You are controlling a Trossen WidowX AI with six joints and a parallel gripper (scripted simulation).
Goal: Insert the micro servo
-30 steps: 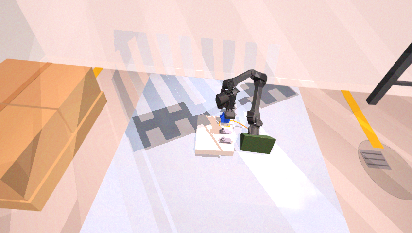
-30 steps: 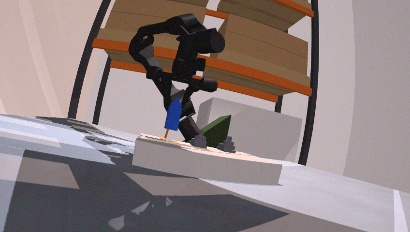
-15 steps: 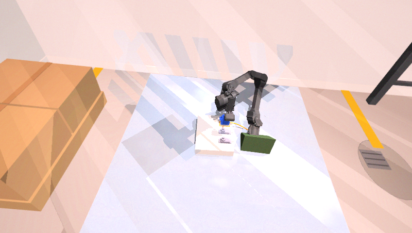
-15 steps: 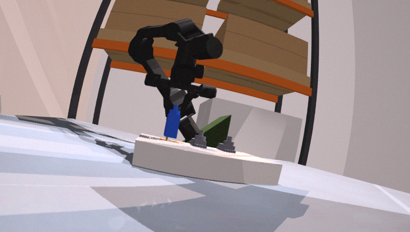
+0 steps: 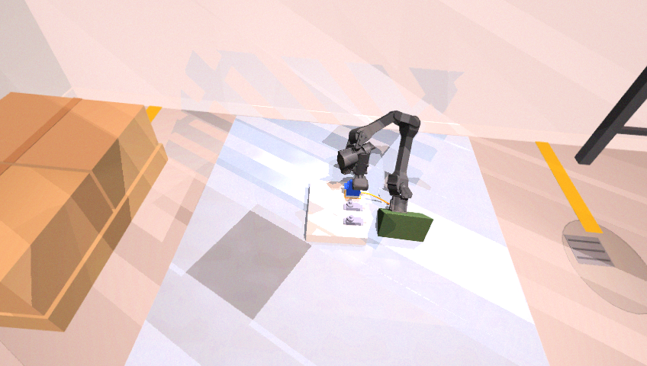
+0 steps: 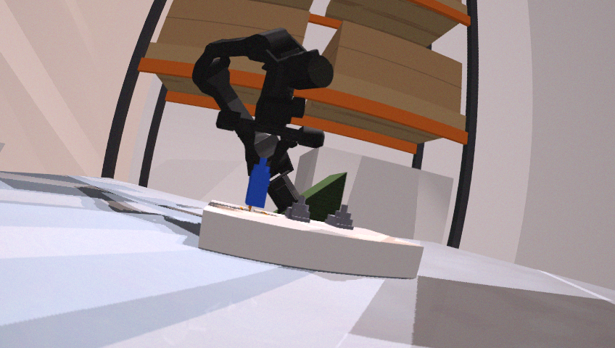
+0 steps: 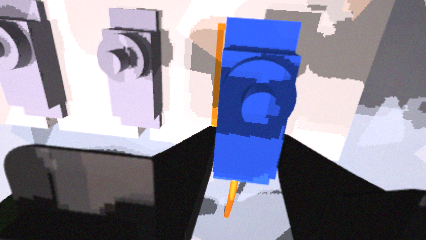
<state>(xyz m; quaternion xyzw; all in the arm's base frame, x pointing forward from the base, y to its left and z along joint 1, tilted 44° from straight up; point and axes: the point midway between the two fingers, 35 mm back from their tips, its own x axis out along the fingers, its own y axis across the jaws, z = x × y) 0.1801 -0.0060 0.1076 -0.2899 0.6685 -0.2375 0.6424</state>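
The pale deck is 11 cm ahead of my gripper tip, 9 cm to the left of it and 8 cm below it.
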